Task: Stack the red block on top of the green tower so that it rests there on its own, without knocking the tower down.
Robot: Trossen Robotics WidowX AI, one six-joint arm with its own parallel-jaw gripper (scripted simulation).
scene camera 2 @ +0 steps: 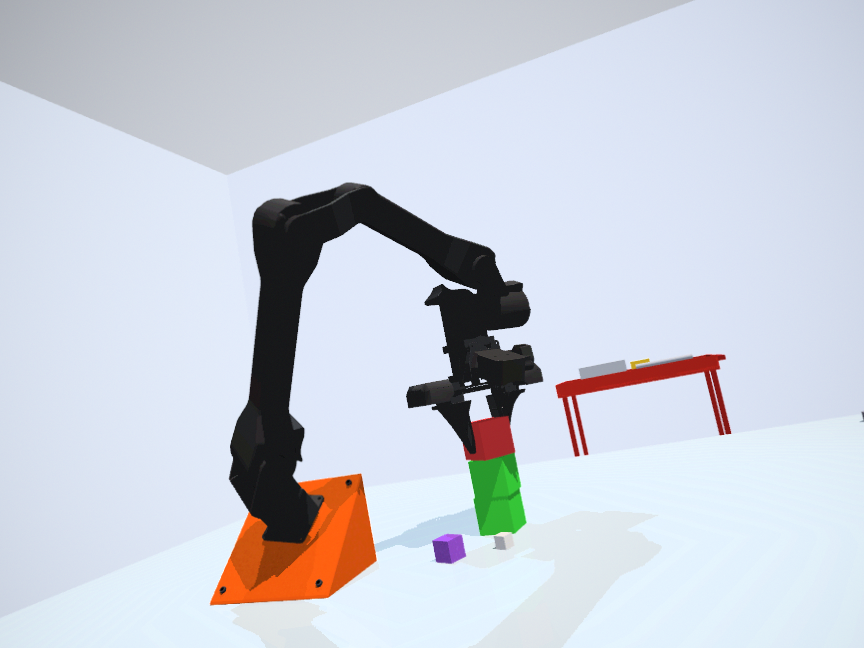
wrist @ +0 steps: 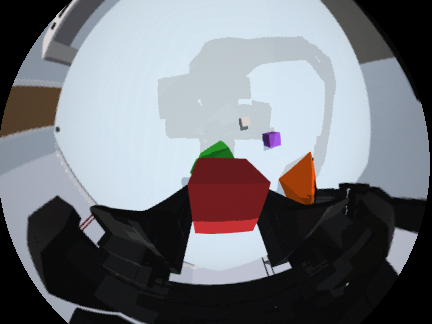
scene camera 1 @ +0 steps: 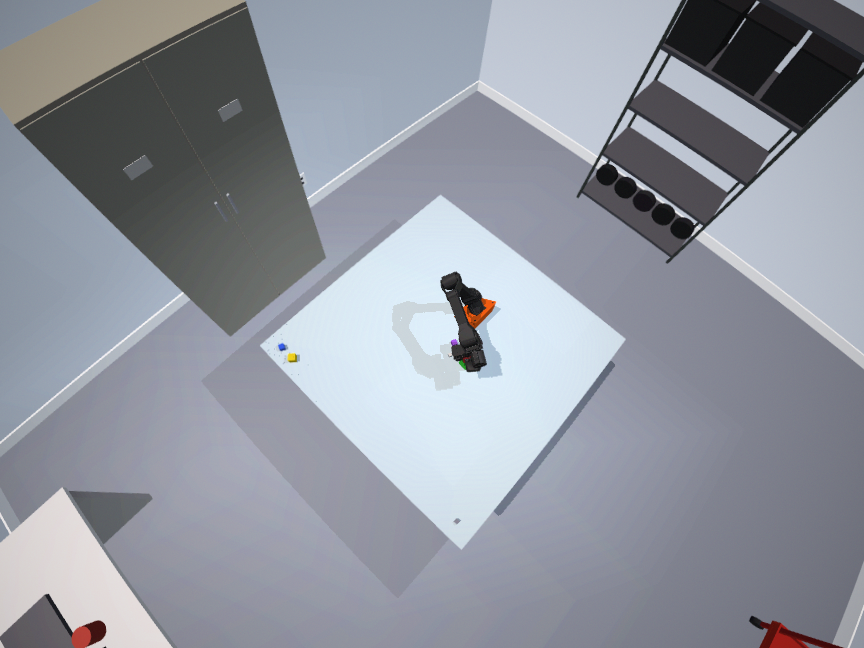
Labels:
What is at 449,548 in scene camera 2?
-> A purple cube.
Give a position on a green block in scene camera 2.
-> At 497,477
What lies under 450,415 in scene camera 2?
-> My gripper.

